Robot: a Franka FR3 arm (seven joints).
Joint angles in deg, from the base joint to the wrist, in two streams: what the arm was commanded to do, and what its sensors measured. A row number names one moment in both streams.
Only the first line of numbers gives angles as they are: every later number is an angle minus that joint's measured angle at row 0.
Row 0, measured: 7.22 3.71 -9.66 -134.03 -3.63 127.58 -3.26
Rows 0 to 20, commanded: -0.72 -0.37 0.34 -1.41 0.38 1.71 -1.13; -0.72 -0.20 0.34 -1.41 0.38 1.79 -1.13; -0.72 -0.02 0.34 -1.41 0.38 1.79 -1.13; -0.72 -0.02 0.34 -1.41 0.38 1.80 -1.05; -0.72 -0.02 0.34 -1.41 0.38 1.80 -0.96; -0.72 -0.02 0.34 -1.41 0.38 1.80 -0.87; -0.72 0.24 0.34 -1.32 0.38 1.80 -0.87; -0.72 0.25 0.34 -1.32 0.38 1.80 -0.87; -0.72 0.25 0.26 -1.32 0.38 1.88 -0.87; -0.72 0.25 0.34 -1.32 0.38 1.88 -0.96; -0.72 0.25 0.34 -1.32 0.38 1.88 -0.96; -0.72 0.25 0.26 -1.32 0.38 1.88 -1.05; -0.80 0.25 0.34 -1.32 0.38 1.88 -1.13; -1.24 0.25 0.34 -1.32 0.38 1.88 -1.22; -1.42 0.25 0.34 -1.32 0.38 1.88 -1.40; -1.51 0.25 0.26 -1.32 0.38 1.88 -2.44; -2.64 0.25 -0.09 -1.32 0.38 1.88 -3.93; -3.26 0.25 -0.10 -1.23 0.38 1.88 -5.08; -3.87 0.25 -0.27 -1.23 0.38 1.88 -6.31; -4.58 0.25 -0.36 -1.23 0.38 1.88 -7.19; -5.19 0.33 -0.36 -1.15 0.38 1.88 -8.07
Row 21, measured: -2.19 -1.01 -0.14 -0.20 -0.01 0.00 -3.48
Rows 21 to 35, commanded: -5.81 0.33 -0.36 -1.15 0.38 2.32 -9.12; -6.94 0.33 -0.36 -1.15 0.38 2.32 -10.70; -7.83 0.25 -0.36 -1.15 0.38 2.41 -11.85; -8.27 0.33 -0.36 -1.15 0.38 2.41 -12.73; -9.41 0.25 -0.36 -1.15 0.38 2.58 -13.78; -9.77 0.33 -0.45 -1.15 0.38 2.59 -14.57; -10.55 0.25 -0.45 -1.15 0.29 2.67 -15.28; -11.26 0.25 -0.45 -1.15 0.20 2.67 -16.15; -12.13 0.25 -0.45 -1.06 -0.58 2.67 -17.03; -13.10 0.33 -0.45 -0.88 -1.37 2.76 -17.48; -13.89 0.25 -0.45 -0.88 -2.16 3.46 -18.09; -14.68 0.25 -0.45 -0.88 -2.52 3.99 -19.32; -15.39 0.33 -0.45 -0.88 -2.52 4.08 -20.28; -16.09 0.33 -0.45 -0.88 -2.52 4.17 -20.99; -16.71 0.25 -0.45 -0.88 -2.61 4.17 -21.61
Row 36, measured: -14.05 -0.89 -0.76 -0.15 -1.78 2.28 -18.76
